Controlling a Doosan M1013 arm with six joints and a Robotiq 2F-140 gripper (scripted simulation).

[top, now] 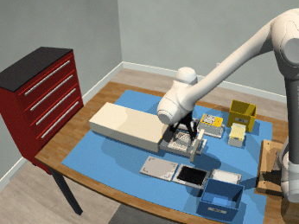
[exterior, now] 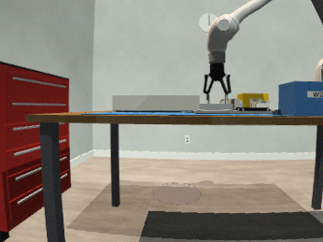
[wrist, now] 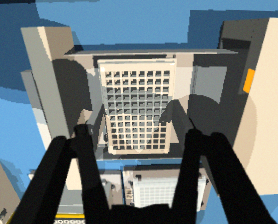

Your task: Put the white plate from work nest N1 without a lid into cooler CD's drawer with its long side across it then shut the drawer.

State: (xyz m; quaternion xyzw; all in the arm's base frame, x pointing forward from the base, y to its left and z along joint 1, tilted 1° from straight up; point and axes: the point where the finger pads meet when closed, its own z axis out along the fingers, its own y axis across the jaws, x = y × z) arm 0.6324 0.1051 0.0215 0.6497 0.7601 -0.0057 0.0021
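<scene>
The white plate lies 2 cm below my hand. From my hand the other things lie so: clear plate 8 cm ahead, 17 cm to the right, 4 cm below; cooler CD 17 cm ahead, 3 cm to the left, 2 cm below; drawer 4 cm ahead, 1 cm to the left, 3 cm below.
</scene>
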